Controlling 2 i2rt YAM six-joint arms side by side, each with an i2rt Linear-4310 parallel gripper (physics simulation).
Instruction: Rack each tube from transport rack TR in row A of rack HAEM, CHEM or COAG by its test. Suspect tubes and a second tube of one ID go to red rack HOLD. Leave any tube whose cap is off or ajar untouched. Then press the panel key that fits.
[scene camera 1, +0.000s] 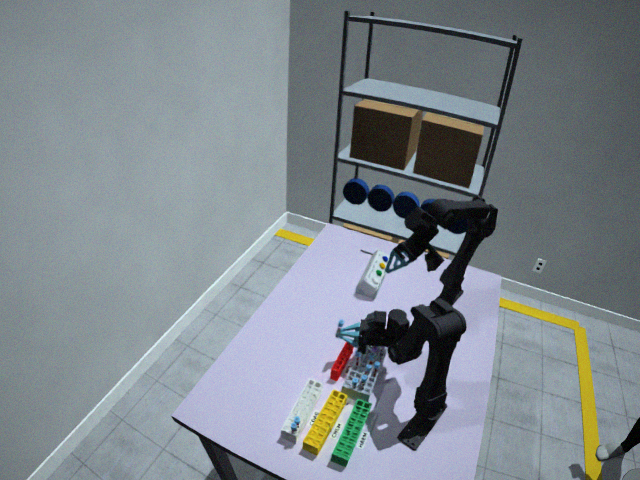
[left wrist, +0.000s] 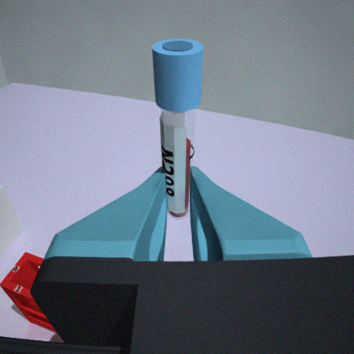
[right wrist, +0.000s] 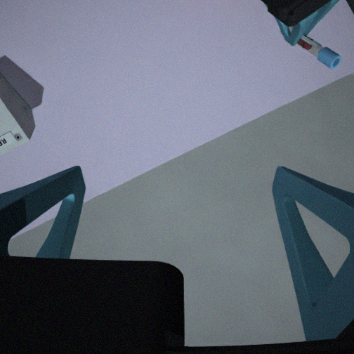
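Pixels of known places: left gripper, fingertip midpoint: (scene camera 1: 336, 333); right gripper, fingertip midpoint: (scene camera 1: 390, 269); left arm's base, link origin: (scene camera 1: 423, 422); right arm's base, link origin: (scene camera 1: 446, 300).
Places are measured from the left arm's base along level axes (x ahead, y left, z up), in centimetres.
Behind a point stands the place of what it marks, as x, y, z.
My left gripper (scene camera 1: 339, 332) {38.2, -1.3, 12.4} (left wrist: 178, 177) (right wrist: 294, 39) is shut on a blue-capped tube (scene camera 1: 340, 324) {36.8, -0.9, 18.2} (left wrist: 177, 165) (right wrist: 313, 47), held upright in the left wrist view, cap on, with a white label and red contents. It is above the table, near red rack HOLD (scene camera 1: 338, 367) {33.1, 2.2, 1.4} (left wrist: 24, 301). My right gripper (scene camera 1: 391, 267) {35.9, -24.6, 26.3} (right wrist: 178, 176) is open and empty beside the key panel (scene camera 1: 368, 287) {47.5, -32.8, 5.0} (right wrist: 11, 125). Transport rack TR (scene camera 1: 356, 391) {21.6, 7.7, 5.4} holds several tubes, partly hidden by the left arm. White rack COAG (scene camera 1: 289, 431) {26.4, 30.9, 6.2} holds two blue-capped tubes. Yellow CHEM (scene camera 1: 311, 445) {19.4, 30.3, 5.6} and green HAEM (scene camera 1: 339, 457) {11.5, 27.7, 5.3} stand alongside.
The racks stand on the lilac table (scene camera 1: 248, 372) {53.3, 24.1, 0.0}. The left arm reaches over part of TR. A shelf unit (scene camera 1: 338, 124) with boxes and blue round items stands behind the table. A pale object (left wrist: 7, 220) shows at the left edge of the left wrist view.
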